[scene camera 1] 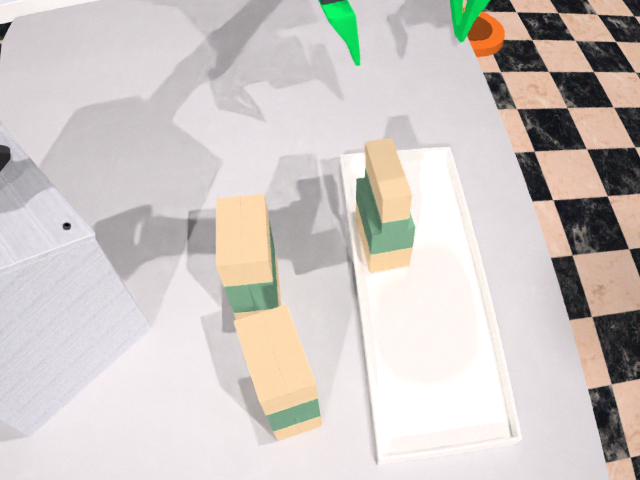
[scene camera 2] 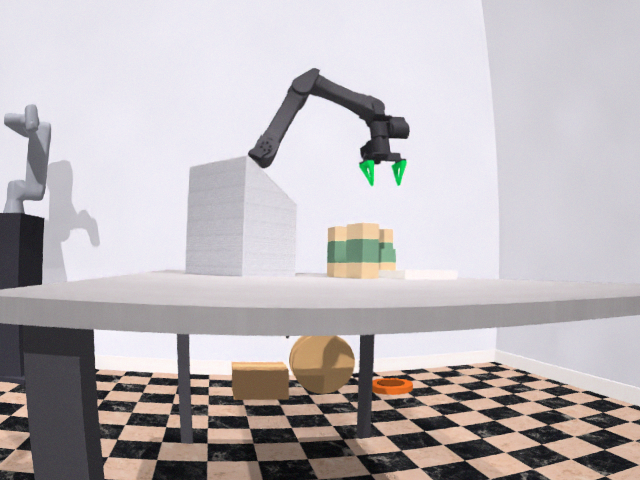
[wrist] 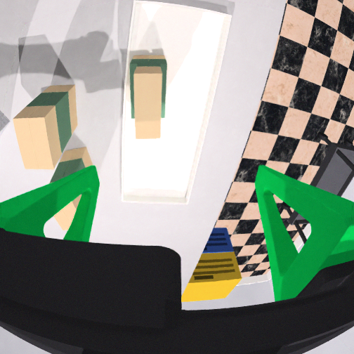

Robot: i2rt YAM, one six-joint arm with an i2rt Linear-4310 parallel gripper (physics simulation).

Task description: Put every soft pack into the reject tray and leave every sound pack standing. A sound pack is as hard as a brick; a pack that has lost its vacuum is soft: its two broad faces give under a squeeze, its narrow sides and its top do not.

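Places are measured from the arm's base along level axes (x left, y up, z ahead), in centimetres.
Where they show: gripper, fingertip midpoint: [scene camera 1: 408,49] [scene camera 2: 385,185]; arm's base, link origin: [scene camera 2: 242,185].
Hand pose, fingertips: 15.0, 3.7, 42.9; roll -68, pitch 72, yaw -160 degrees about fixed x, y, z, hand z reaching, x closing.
Things, the pixels of their top centre, and the offset from my fingertips, as dx, dy, dz.
- tan pack with a green band, top centre: [scene camera 1: 374,204] [scene camera 2: 379,249] -2.2, -20.0, -2.4
- white tray, top centre: [scene camera 1: 423,280] [scene camera 2: 402,270] -8.3, -26.1, +3.5
- second pack, top centre: [scene camera 1: 241,228] [scene camera 2: 339,227] -9.9, -14.3, -15.4
- third pack, top centre: [scene camera 1: 273,352] [scene camera 2: 362,224] -22.6, -14.3, -10.8
One tan pack with a green band [scene camera 1: 393,235] [scene camera 2: 386,253] [wrist: 148,95] stands upright in the white tray [scene camera 1: 444,408] [scene camera 2: 429,274] [wrist: 155,170], close to its left wall. Its upper part is narrower than its green band. A second pack [scene camera 1: 242,232] [scene camera 2: 336,251] [wrist: 37,142] stands upright left of the tray. A third pack [scene camera 1: 279,356] [scene camera 2: 363,250] [wrist: 72,171] stands upright nearer the front, very close to the second; a finger partly hides it in the wrist view. My gripper [scene camera 1: 409,52] [scene camera 2: 385,180] [wrist: 176,174] is open and empty, high above the packs and tray.
A grey block [scene camera 1: 31,289] [scene camera 2: 263,222] stands at the left under my arm. The table [scene camera 2: 310,315] has its edge right of the tray. Beyond that edge, a yellow and blue box [wrist: 212,275] shows at the lower right of the wrist view. An orange ring [scene camera 1: 497,43] [scene camera 2: 392,391] lies on the floor.
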